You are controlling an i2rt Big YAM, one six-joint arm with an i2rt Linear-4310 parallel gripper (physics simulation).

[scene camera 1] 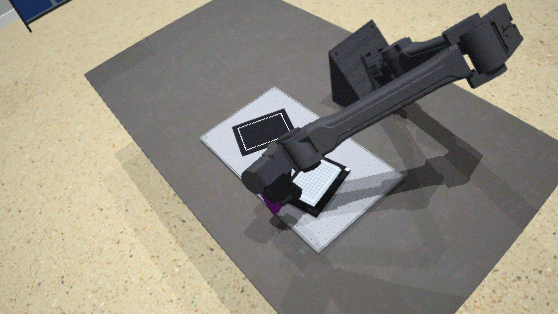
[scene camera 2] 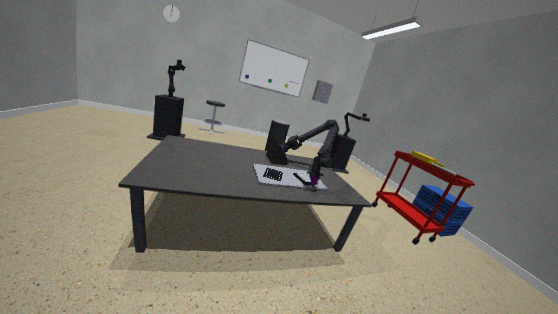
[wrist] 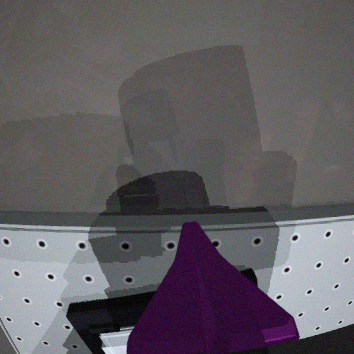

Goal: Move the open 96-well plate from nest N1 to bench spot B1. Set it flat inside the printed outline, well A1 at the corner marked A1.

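Seen in the pictures: gripper, between the fingertips: point(scene camera 1: 275, 212) point(scene camera 2: 312, 186) point(wrist: 189, 230); arm's base, origin of its link: point(scene camera 1: 377, 70) point(scene camera 2: 280, 150).
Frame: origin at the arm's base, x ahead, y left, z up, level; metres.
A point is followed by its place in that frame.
Observation:
The white open 96-well plate point(scene camera 1: 316, 182) {x 0.361, y 0.164, z -0.060 m} point(wrist: 113, 342) {x 0.409, y 0.204, z -0.056 m} lies flat in the black nest N1 point(scene camera 1: 309, 209) {x 0.420, y 0.212, z -0.068 m} point(wrist: 89, 312) {x 0.423, y 0.220, z -0.068 m} on the perforated grey board point(scene camera 1: 225, 140) {x 0.467, y -0.143, z -0.079 m} point(wrist: 35, 267) {x 0.445, y 0.255, z -0.079 m}. Bench spot B1 is a dark patch with a white printed outline point(scene camera 1: 259, 120) {x 0.347, y -0.141, z -0.078 m} point(scene camera 2: 273, 174) {x 0.372, y -0.096, z -0.078 m} on the board's far left part, with nothing on it. My gripper point(scene camera 1: 273, 205) {x 0.490, y 0.167, z -0.067 m} point(scene camera 2: 314, 180) {x 0.490, y 0.167, z -0.067 m} point(wrist: 189, 230) {x 0.490, y 0.167, z -0.067 m} has purple fingers pressed together with nothing between them. It hangs low at the near-left short end of the plate, over the nest's edge. The arm hides that end of the plate in scene camera 1.
The board lies on a dark grey table point(scene camera 1: 184, 78) {x 0.435, y -0.533, z -0.093 m} point(scene camera 2: 200, 168) {x 0.440, y -0.587, z -0.092 m}. The arm's dark base block point(scene camera 1: 352, 62) {x 0.069, y -0.032, z 0.047 m} stands behind the board at the right. A red cart point(scene camera 2: 402, 207) stands on the floor right of the table.

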